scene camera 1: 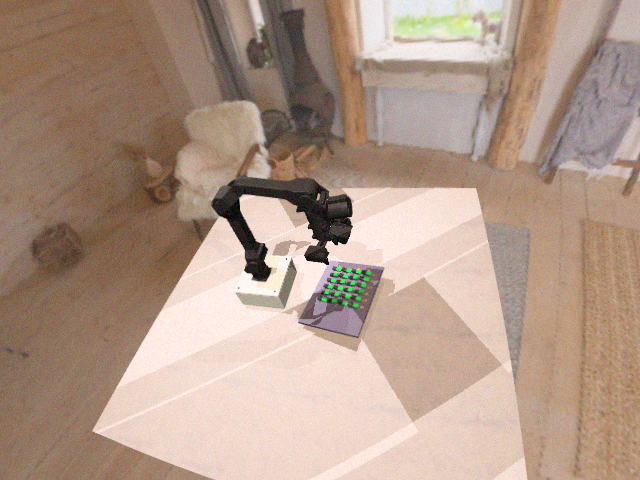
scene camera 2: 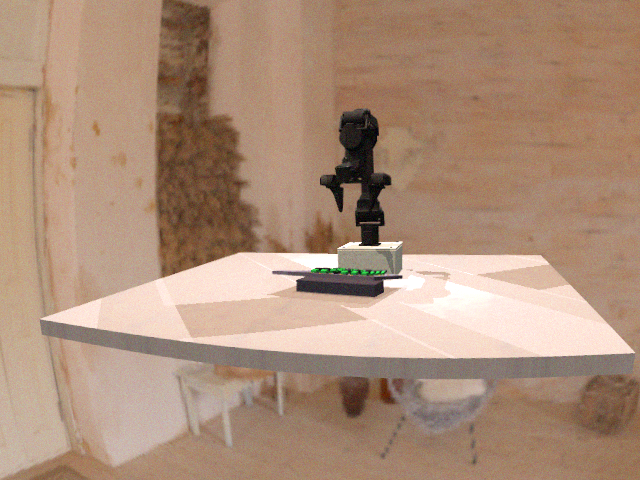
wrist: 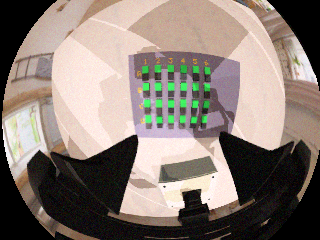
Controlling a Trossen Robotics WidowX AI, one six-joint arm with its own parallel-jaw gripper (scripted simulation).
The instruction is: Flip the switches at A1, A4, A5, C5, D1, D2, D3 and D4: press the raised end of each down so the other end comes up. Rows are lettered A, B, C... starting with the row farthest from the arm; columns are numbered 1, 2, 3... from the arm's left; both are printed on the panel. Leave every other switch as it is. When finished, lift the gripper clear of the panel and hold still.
Labels:
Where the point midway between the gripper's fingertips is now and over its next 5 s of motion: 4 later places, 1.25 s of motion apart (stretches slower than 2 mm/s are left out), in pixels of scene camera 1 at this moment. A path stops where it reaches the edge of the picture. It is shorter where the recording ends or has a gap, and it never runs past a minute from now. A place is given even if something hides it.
The gripper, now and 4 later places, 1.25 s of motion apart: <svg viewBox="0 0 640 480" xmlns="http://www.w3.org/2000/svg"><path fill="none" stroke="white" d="M332 254L364 268L363 271L360 263L361 289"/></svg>

